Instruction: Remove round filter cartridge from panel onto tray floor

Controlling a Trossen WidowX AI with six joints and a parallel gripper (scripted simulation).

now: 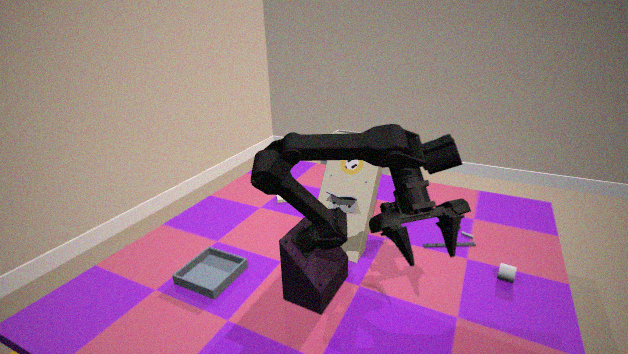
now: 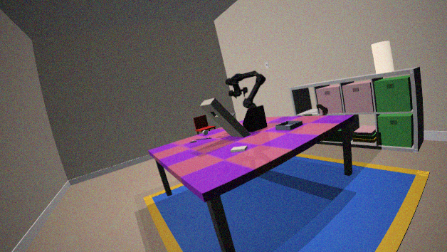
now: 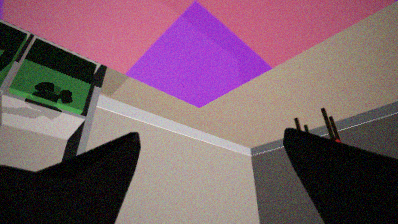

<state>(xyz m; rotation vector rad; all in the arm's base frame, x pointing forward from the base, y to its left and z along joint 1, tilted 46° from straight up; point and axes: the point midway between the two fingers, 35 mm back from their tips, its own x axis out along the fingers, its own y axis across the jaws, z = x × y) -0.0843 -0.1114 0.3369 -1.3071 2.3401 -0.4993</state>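
Right now the round grey filter cartridge is 46 cm ahead of my gripper tip, 35 cm to the left of it and 4 cm below it. The rest, counted from my gripper tip: beige service panel: 41 cm ahead, 35 cm to the left, 11 cm below; then grey tray: 62 cm to the left, 27 cm below, 2 cm ahead; then short grey pin: 58 cm ahead, 28 cm below, 3 cm to the right.
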